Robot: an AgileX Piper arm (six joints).
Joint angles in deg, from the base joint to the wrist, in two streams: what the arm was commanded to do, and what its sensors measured. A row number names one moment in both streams.
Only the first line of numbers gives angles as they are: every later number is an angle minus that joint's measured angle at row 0.
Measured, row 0: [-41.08, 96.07, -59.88, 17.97, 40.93, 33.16]
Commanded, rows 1 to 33: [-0.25, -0.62, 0.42, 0.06, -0.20, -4.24]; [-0.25, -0.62, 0.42, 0.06, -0.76, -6.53]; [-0.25, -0.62, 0.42, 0.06, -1.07, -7.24]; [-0.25, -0.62, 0.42, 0.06, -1.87, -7.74]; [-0.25, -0.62, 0.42, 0.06, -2.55, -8.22]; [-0.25, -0.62, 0.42, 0.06, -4.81, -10.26]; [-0.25, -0.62, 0.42, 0.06, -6.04, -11.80]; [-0.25, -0.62, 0.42, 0.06, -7.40, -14.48]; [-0.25, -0.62, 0.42, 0.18, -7.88, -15.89]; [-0.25, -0.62, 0.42, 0.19, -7.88, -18.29]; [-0.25, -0.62, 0.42, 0.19, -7.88, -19.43]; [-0.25, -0.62, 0.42, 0.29, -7.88, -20.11]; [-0.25, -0.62, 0.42, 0.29, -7.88, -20.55]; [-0.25, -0.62, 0.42, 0.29, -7.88, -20.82]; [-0.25, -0.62, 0.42, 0.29, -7.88, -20.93]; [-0.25, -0.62, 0.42, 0.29, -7.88, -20.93]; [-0.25, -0.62, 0.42, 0.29, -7.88, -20.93]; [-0.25, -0.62, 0.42, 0.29, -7.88, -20.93]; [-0.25, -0.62, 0.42, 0.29, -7.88, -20.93]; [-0.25, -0.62, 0.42, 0.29, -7.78, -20.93]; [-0.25, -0.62, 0.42, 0.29, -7.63, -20.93]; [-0.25, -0.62, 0.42, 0.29, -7.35, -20.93]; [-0.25, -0.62, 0.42, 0.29, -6.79, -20.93]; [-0.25, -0.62, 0.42, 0.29, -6.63, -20.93]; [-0.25, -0.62, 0.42, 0.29, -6.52, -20.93]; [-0.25, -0.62, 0.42, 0.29, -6.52, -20.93]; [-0.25, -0.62, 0.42, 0.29, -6.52, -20.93]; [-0.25, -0.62, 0.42, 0.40, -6.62, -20.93]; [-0.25, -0.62, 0.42, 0.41, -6.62, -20.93]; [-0.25, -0.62, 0.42, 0.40, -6.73, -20.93]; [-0.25, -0.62, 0.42, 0.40, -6.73, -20.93]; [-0.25, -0.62, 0.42, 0.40, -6.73, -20.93]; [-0.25, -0.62, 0.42, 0.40, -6.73, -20.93]
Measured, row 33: [0.00, 0.00, 0.00, 0.52, -7.75, -20.47]
